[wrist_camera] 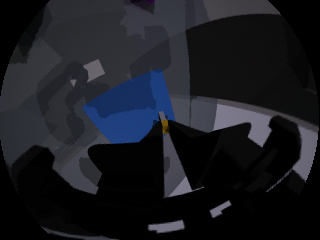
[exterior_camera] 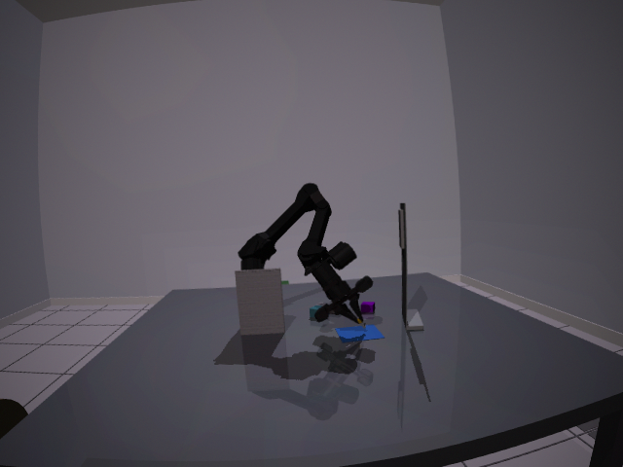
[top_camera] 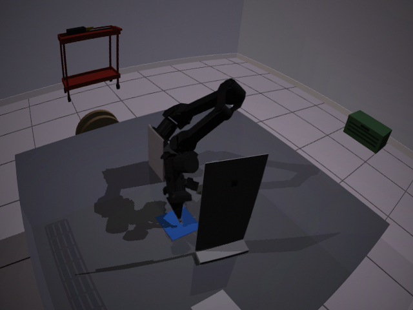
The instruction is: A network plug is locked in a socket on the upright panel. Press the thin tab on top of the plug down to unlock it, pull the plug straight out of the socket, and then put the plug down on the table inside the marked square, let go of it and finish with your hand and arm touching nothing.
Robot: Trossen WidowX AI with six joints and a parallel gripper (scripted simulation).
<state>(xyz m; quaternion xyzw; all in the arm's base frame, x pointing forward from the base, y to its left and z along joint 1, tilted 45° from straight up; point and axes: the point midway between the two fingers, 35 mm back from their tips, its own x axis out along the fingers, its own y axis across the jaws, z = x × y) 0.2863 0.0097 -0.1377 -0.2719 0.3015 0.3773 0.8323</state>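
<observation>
Now: gripper tip 10 mm past the blue marked square and 30 mm above it. From my gripper tip the other things lie so: teal cube (100 mm behind, 200 mm to the left, 20 mm below); then upright dark panel (160 mm ahead, 60 mm to the left, 140 mm above); then yellowish network plug (right at my gripper tip).
</observation>
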